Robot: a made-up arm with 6 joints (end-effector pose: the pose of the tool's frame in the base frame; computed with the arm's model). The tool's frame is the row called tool.
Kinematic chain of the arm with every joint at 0, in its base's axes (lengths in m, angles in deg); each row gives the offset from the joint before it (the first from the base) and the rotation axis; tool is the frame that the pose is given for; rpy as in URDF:
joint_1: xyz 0 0 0.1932 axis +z
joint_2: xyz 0 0 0 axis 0.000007 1 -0.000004
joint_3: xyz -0.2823 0 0.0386 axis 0.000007 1 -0.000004
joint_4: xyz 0.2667 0 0.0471 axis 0.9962 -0.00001 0.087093
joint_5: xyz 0 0 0 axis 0.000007 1 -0.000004
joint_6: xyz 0.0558 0 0.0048 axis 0.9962 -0.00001 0.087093
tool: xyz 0 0 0 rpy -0.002 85.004 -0.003
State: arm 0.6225 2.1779 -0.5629 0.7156 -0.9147 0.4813
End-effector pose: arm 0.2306 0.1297 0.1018 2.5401 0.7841 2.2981
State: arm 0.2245 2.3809 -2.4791 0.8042 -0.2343 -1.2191
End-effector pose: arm 0.5322 0.1120 0.4517 -0.7868 1.0723 -0.8056
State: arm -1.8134 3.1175 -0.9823 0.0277 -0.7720 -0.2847
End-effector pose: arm -0.0482 -0.1905 -0.1427 -3.0438 0.2790 1.6039
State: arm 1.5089 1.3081 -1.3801 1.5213 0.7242 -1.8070
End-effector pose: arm -0.0205 0.2700 0.5468 -1.3405 1.1827 0.8782
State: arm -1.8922 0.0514 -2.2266 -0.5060 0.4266 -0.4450
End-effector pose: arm 0.1432 0.4657 0.4912 0.3690 -0.0377 -2.7795
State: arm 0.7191 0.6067 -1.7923 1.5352 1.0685 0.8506
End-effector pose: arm -0.1405 -0.0578 0.6759 1.0715 0.3420 -2.7964
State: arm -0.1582 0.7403 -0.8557 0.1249 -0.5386 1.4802
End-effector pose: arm 0.1165 -0.0222 0.5271 0.8335 -0.0554 1.3765
